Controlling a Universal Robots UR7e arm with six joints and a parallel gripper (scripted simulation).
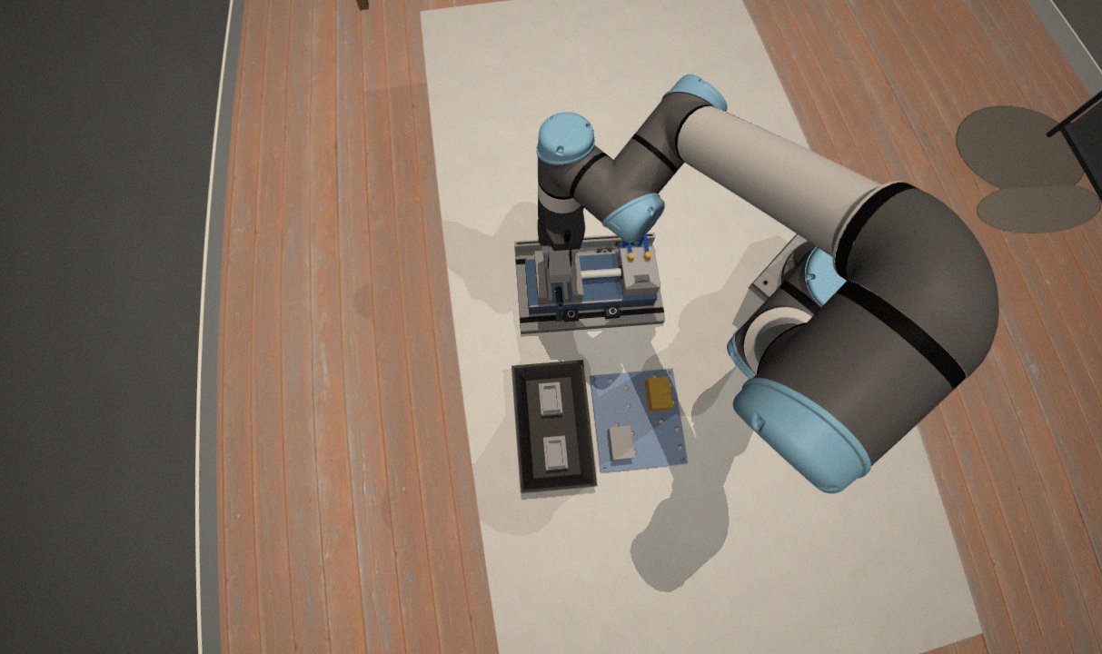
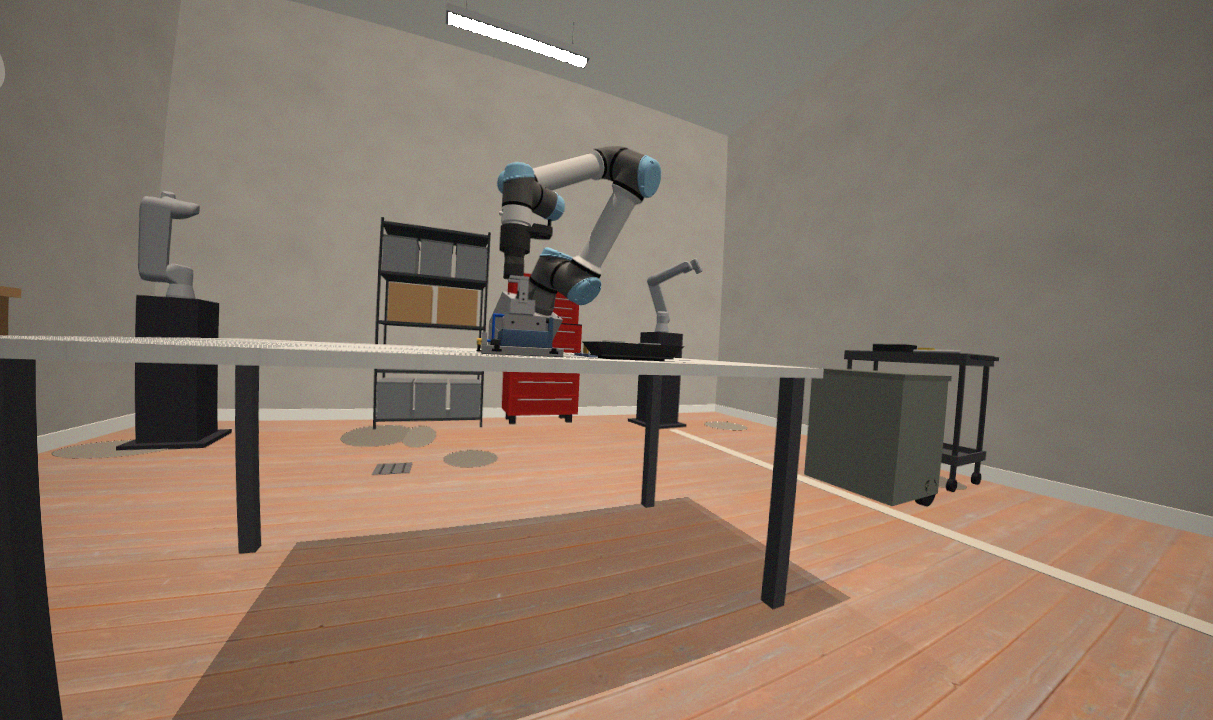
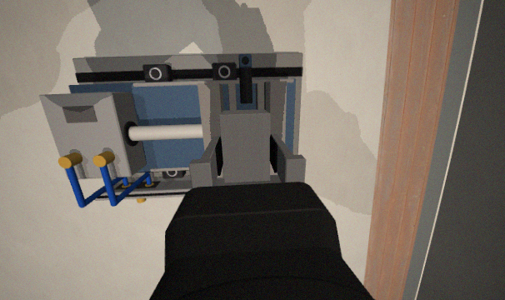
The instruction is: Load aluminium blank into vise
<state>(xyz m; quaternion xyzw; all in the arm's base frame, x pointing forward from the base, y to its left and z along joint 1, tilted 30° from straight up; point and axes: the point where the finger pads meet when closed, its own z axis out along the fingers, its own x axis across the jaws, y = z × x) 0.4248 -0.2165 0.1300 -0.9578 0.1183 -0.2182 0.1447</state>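
Right now the fixed jaw is 70 mm below my hand and 30 mm ahead of it. From my hand the other things lie so: black work stop rod 60 mm below, 50 mm to the left, 10 mm ahead; brass blank 280 mm to the left, 130 mm behind, 120 mm below; moving jaw 70 mm below, 30 mm behind, 10 mm to the left.
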